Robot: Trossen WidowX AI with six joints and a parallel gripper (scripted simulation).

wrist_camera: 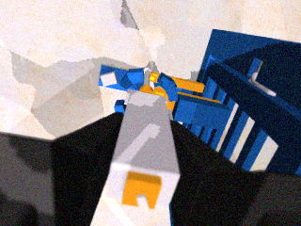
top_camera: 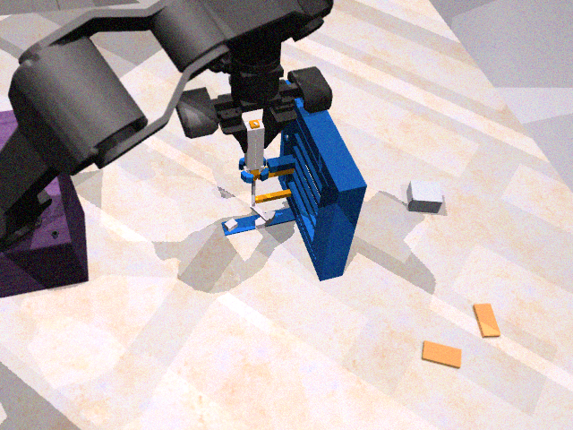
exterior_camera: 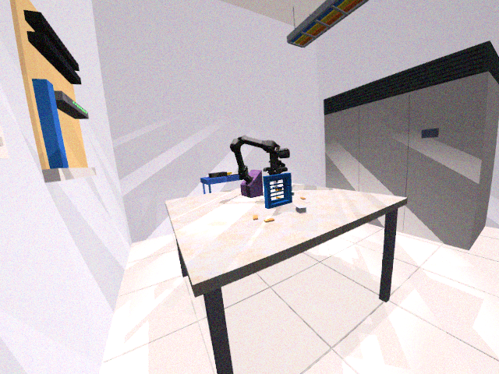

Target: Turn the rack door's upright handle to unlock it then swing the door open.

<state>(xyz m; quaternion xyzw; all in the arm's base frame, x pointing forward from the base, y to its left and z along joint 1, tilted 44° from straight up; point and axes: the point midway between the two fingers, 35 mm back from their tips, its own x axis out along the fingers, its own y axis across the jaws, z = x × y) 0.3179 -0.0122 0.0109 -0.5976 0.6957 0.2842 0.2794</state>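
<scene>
Now: gripper tip 10 mm to the left of the upright handle and 30 mm above it. The rest, counted from my gripper tip: small grey cube (30 mm behind, 220 mm to the left, 130 mm below).
</scene>
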